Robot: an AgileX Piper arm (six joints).
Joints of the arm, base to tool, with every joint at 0 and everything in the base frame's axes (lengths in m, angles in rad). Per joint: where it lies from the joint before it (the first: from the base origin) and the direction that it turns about. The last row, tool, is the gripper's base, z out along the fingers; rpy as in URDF.
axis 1: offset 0 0 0.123 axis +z
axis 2: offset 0 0 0 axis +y
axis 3: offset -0.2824 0 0.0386 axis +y
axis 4: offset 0.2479 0 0.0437 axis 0.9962 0 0.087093
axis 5: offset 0 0 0 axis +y
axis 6: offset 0.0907 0 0.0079 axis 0.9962 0 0.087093
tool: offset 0 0 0 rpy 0 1.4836 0
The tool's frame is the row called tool.
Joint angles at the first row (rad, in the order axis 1, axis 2, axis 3, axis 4, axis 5, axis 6):
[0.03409 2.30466 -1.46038 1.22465 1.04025 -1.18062]
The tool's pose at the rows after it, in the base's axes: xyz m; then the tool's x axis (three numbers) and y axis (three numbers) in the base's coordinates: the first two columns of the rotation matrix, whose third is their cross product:
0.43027 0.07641 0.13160 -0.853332 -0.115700 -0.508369 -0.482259 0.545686 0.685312
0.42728 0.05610 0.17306 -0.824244 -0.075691 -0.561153 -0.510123 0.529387 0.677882
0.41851 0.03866 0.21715 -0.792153 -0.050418 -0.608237 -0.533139 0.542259 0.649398
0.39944 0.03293 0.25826 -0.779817 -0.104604 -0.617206 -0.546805 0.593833 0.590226
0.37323 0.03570 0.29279 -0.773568 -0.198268 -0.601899 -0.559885 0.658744 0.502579
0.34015 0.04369 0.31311 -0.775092 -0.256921 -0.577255 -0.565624 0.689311 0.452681
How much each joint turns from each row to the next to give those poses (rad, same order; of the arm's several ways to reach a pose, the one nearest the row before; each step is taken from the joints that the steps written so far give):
[-0.03207 -0.06882 0.00002 0.02516 0.02357 0.00473]
[-0.05345 -0.09097 -0.00005 0.00595 0.05791 0.01844]
[-0.04460 -0.10611 0.00005 -0.02035 0.03194 0.04450]
[-0.01041 -0.12217 -0.00003 -0.12214 0.01512 0.10394]
[0.01890 -0.12621 0.00778 -0.17033 0.01341 0.11625]
[0.03041 -0.12666 0.06531 -0.10395 0.01392 0.07590]

